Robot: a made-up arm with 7 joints.
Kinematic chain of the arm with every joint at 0, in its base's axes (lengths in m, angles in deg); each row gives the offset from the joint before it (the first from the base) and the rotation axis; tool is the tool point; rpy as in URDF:
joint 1: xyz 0 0 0.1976 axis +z
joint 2: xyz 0 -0.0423 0.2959 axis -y
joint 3: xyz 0 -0.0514 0.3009 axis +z
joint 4: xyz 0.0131 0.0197 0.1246 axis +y
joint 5: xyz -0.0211 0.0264 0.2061 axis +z
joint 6: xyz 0 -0.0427 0.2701 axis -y
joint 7: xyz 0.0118 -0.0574 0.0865 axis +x
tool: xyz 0 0 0 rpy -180 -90 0
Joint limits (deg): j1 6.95..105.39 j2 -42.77..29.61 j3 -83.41..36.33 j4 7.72..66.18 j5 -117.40..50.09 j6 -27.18..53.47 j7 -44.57..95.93
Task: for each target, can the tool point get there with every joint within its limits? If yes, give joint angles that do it. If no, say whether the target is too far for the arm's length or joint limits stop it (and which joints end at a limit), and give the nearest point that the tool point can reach.
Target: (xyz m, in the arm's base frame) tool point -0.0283 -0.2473 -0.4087
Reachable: no: joint limits stop it (at a limit: joint 1, joint 2, joint 4, joint 5, joint 6) | nearest point 0.7978 -0.1367 0.5479 | short by 1.269 m
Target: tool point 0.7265 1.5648 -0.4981
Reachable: no: too far | nearest point 0.3433 0.7395 0.5476 | short by 1.386 m
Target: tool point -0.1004 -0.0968 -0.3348
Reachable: no: joint limits stop it (at a limit: joint 1, joint 2, joint 4, joint 5, joint 6) | nearest point -0.3163 0.6979 0.5651 | short by 1.220 m
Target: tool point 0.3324 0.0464 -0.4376
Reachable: no: joint limits stop it (at a limit: joint 2, joint 4, joint 5, joint 6) | nearest point 0.7809 0.1090 0.5371 | short by 1.075 m
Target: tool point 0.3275 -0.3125 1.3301
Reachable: yes | joints 29.93 9.05 -46.20 45.45 8.15 -8.50 -2.56
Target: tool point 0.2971 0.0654 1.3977
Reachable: yes | joints 77.73 15.35 -21.50 51.21 -28.73 13.64 50.67
